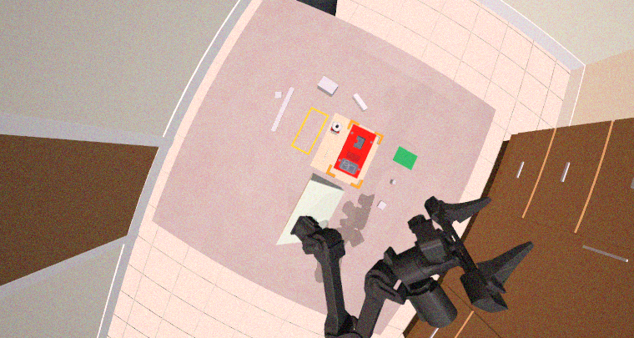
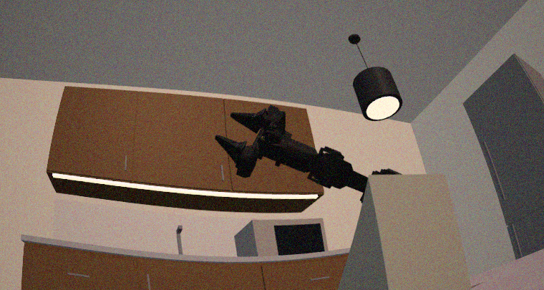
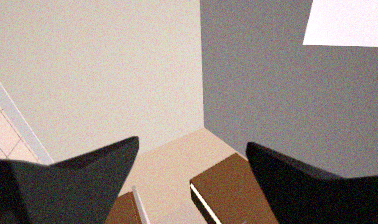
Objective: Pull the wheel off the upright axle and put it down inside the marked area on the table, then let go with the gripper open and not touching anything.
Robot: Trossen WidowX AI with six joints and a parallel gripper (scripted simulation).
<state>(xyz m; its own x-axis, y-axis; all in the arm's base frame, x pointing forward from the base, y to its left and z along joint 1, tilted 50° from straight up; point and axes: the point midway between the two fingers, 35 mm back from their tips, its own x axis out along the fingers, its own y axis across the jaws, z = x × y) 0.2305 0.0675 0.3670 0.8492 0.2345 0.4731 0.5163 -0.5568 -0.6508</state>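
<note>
My gripper tip is 47 cm above the grey wheel, 28 cm to the right of it and 10 cm short of it. Round my gripper tip: green patch 50 cm below, 13 cm ahead, 5 cm to the right; grey box 49 cm below, 40 cm to the left, 25 cm ahead; thin bar 53 cm to the left, 50 cm below, 7 cm ahead.
</note>
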